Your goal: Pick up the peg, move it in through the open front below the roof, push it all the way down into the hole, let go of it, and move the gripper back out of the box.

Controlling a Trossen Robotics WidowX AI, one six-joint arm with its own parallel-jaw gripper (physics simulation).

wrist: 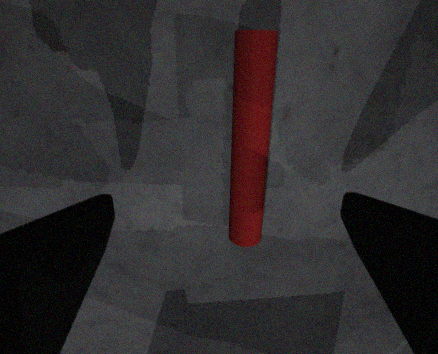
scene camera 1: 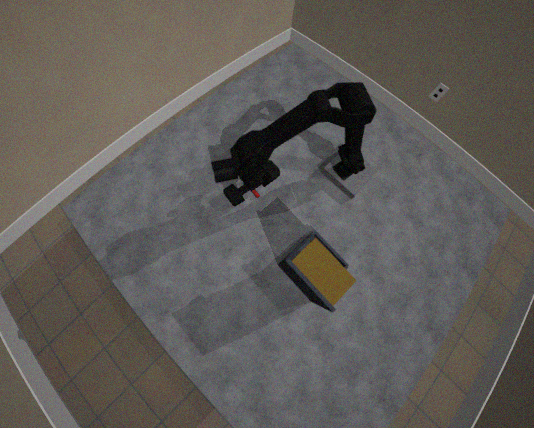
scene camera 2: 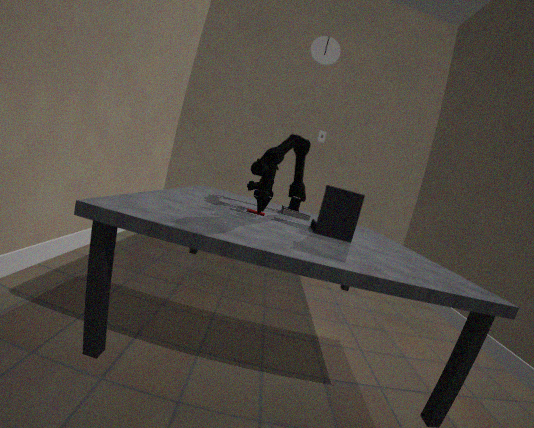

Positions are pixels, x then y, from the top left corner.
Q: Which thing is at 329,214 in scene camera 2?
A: A box.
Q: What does my gripper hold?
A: Nothing.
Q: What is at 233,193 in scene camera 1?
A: My gripper.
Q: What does the red peg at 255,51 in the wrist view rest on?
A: The table.
